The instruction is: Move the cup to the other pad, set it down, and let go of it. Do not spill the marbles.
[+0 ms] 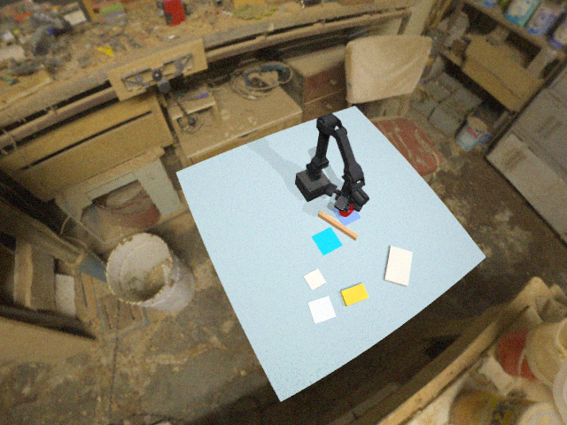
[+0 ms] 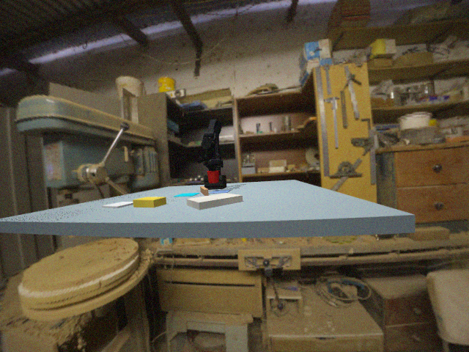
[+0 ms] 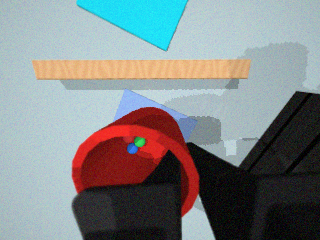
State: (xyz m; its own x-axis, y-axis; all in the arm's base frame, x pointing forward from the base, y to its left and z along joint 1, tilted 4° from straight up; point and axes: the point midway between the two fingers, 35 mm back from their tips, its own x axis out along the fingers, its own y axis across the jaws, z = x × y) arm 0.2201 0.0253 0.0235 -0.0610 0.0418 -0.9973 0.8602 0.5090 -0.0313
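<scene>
The cyan pad is 130 mm to the right of my gripper tip, 100 mm below it and 100 mm ahead of it. From my gripper tip the other things lie so: wooden bar (90 mm below, 60 mm ahead, 40 mm to the right); pale blue pad (100 mm below, 50 mm to the left, 20 mm ahead); red cup (30 mm ahead, 10 mm to the left).
</scene>
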